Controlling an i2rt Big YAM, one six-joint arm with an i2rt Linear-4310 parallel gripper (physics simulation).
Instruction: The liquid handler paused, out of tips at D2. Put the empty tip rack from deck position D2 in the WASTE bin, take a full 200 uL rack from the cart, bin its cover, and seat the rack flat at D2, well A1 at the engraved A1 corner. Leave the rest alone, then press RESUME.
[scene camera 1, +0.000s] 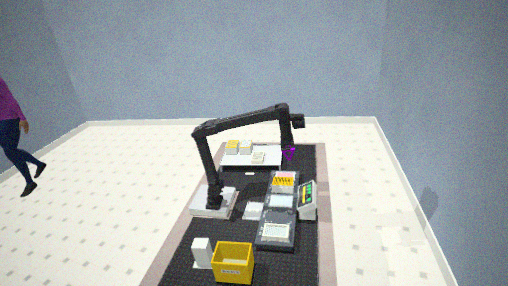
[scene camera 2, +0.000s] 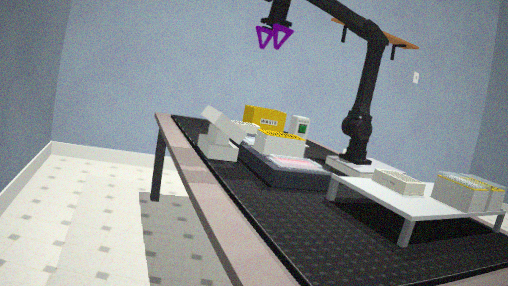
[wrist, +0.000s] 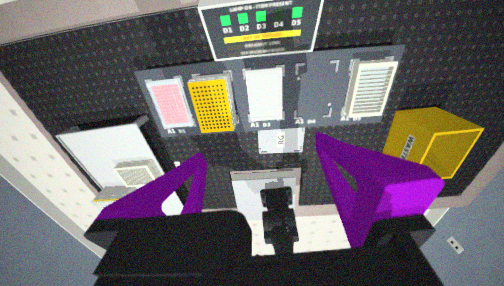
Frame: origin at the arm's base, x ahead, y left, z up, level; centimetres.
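Seen in the pictures: gripper, fingertip midpoint: (scene camera 1: 288, 155) (scene camera 2: 268, 48) (wrist: 257, 149); arm's base, origin of the base link: (scene camera 1: 214, 202) (scene camera 2: 354, 160) (wrist: 276, 196).
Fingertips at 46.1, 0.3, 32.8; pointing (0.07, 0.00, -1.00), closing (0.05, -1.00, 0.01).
Note:
Offsets run from my fingertips to a thing's middle, as dx, dy, dz. "spot": to the spot under its first point.
My gripper (scene camera 1: 288, 151) (scene camera 2: 270, 47) (wrist: 257, 149) is open and empty, high above the deck. A rack @(-4.4, +11.4, -28.0) (scene camera 1: 283, 183) (scene camera 2: 280, 143) (wrist: 211, 106) with a yellow top and rows of dark holes stands at D2; its A1 mark cannot be read. Boxy racks (scene camera 1: 232, 147) (scene camera 2: 460, 194) with yellow and clear tops stand on the white cart @(-28.7, +51.0, -32.5) (scene camera 1: 270, 156) (scene camera 2: 365, 192) (wrist: 95, 145). The yellow WASTE bin @(-25.4, -44.8, -29.0) (scene camera 1: 218, 271) (scene camera 2: 251, 116) (wrist: 400, 135) has something pale inside in scene camera 1. The white RESUME box @(-41.7, -39.6, -29.3) (scene camera 1: 202, 252) (scene camera 2: 300, 125) stands beside it, its green button showing in scene camera 2.
A pink plate @(-3.5, +23.7, -30.3) (scene camera 1: 285, 174) (wrist: 171, 104) sits at D1, a pale plate @(-5.3, -1.0, -30.3) (scene camera 1: 281, 201) (wrist: 265, 94) at D3, and a slatted rack @(-7.2, -25.7, -29.5) (scene camera 1: 276, 231) (wrist: 372, 89) at D5. D4 holds no item. The screen @(spot: +9.3, -8.7, -23.4) (scene camera 1: 307, 200) (wrist: 260, 30) stands behind the deck. A low box @(-23.5, +44.1, -28.2) (scene camera 1: 257, 157) (scene camera 2: 398, 182) (wrist: 135, 174) is on the cart.

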